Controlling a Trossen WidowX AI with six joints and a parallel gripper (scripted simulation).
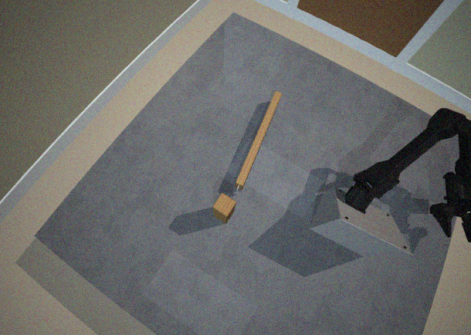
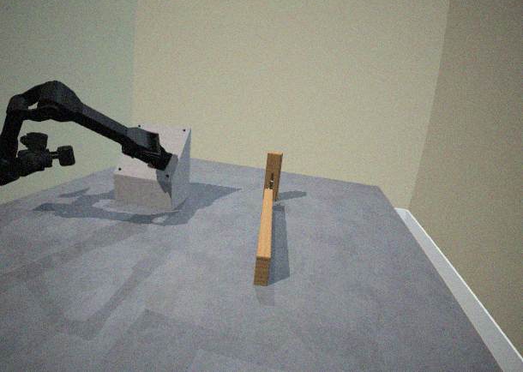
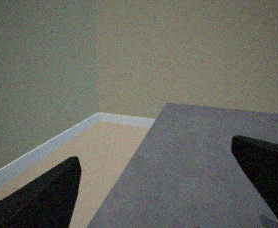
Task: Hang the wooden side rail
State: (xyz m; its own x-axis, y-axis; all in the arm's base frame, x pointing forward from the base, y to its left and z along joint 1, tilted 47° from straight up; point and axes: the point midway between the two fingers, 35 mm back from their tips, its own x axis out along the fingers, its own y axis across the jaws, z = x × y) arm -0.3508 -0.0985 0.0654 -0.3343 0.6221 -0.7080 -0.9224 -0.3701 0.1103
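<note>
The wooden headboard post is 71 cm ahead of my gripper tip, 30 cm to the left of it and 6 cm below it.
</note>
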